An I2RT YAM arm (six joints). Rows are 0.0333 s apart.
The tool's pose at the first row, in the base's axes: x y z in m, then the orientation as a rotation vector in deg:
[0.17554 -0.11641 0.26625 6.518 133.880 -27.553]
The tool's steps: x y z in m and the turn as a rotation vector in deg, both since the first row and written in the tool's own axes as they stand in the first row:
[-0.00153 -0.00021 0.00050 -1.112 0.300 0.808]
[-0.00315 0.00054 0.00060 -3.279 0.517 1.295]
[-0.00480 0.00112 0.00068 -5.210 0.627 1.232]
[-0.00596 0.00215 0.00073 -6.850 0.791 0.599]
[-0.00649 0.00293 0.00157 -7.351 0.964 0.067]
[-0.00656 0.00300 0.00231 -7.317 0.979 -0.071]
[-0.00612 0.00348 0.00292 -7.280 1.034 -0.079]
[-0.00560 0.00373 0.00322 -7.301 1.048 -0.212]
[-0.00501 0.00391 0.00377 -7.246 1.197 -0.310]
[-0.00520 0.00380 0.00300 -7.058 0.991 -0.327]
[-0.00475 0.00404 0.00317 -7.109 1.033 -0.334]
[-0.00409 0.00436 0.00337 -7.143 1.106 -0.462]
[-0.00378 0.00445 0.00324 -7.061 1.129 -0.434]
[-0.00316 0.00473 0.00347 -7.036 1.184 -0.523]
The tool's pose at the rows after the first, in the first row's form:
[0.17693 -0.11670 0.26703 7.011 134.275 -25.861]
[0.17833 -0.11595 0.26785 6.606 134.832 -23.078]
[0.17971 -0.11535 0.26875 5.644 135.297 -20.834]
[0.18081 -0.11435 0.26919 4.169 135.836 -19.207]
[0.18191 -0.11391 0.26876 3.353 136.171 -18.876]
[0.18246 -0.11412 0.26830 3.212 136.203 -18.984]
[0.18265 -0.11393 0.26745 3.234 136.253 -19.032]
[0.18252 -0.11384 0.26682 3.073 136.291 -19.072]
[0.18249 -0.11391 0.26600 3.022 136.445 -19.187]
[0.18210 -0.11371 0.26667 3.040 136.216 -19.416]
[0.18194 -0.11358 0.26617 3.018 136.267 -19.359]
[0.18166 -0.11340 0.26549 2.870 136.364 -19.383]
[0.18137 -0.11328 0.26533 2.948 136.369 -19.467]
[0.18113 -0.11314 0.26467 2.869 136.434 -19.541]

